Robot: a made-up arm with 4 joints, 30 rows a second.
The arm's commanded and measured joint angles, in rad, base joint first. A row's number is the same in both.
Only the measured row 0 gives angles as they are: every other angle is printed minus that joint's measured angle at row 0.
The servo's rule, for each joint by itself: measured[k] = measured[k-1] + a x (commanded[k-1-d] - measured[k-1]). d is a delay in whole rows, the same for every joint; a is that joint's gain. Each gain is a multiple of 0.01, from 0.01 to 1. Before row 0 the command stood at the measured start. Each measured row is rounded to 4 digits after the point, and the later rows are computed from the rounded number. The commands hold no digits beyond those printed.
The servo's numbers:
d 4
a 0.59 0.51 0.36 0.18
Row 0, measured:
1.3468, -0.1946, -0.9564, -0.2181
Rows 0 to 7, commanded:
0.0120, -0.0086, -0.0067, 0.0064
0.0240, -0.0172, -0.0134, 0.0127
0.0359, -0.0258, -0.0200, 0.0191
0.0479, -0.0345, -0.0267, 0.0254
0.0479, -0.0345, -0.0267, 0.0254
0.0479, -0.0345, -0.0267, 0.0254
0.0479, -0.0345, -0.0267, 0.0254
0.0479, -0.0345, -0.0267, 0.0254
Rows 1 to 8, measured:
0.0000, 0.0000, 0.0000, 0.0000
0.0000, 0.0000, 0.0000, 0.0000
0.0000, 0.0000, 0.0000, 0.0000
0.0000, 0.0000, 0.0000, 0.0000
0.0071, -0.0044, -0.0024, 0.0012
0.0171, -0.0109, -0.0064, 0.0033
0.0282, -0.0185, -0.0113, 0.0061
0.0398, -0.0267, -0.0168, 0.0096

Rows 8 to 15, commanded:
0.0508, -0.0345, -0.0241, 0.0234
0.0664, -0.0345, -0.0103, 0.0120
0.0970, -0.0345, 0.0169, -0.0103
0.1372, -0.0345, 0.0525, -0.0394
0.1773, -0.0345, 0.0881, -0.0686
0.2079, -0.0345, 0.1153, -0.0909
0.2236, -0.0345, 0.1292, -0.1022
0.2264, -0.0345, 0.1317, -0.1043
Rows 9 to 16, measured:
0.0446, -0.0307, -0.0204, 0.0124
0.0465, -0.0326, -0.0227, 0.0147
0.0473, -0.0336, -0.0241, 0.0166
0.0477, -0.0341, -0.0250, 0.0182
0.0495, -0.0343, -0.0247, 0.0191
0.0595, -0.0344, -0.0195, 0.0178
0.0816, -0.0345, -0.0064, 0.0127
0.1144, -0.0345, 0.0148, 0.0033

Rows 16 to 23, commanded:
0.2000, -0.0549, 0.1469, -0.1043
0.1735, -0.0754, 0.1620, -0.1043
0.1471, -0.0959, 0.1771, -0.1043
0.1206, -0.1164, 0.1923, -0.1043
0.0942, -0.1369, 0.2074, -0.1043
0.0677, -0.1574, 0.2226, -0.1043
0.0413, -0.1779, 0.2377, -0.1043
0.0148, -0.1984, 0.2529, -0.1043
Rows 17 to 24, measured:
0.1515, -0.0345, 0.0412, -0.0096
0.1848, -0.0345, 0.0679, -0.0242
0.2077, -0.0345, 0.0900, -0.0382
0.2187, -0.0345, 0.1050, -0.0501
0.2077, -0.0449, 0.1201, -0.0599
0.1875, -0.0605, 0.1352, -0.0679
0.1637, -0.0786, 0.1503, -0.0745
0.1383, -0.0979, 0.1654, -0.0799

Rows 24 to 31, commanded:
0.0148, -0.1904, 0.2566, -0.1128
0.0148, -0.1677, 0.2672, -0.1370
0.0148, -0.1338, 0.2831, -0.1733
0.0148, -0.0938, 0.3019, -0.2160
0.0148, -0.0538, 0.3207, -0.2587
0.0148, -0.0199, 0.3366, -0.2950
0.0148, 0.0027, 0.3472, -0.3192
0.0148, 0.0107, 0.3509, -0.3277
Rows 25 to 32, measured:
0.1123, -0.1178, 0.1805, -0.0843
0.0860, -0.1380, 0.1957, -0.0879
0.0596, -0.1583, 0.2108, -0.0909
0.0332, -0.1788, 0.2260, -0.0933
0.0223, -0.1847, 0.2370, -0.0968
0.0179, -0.1760, 0.2479, -0.1040
0.0161, -0.1545, 0.2606, -0.1165
0.0153, -0.1235, 0.2755, -0.1344

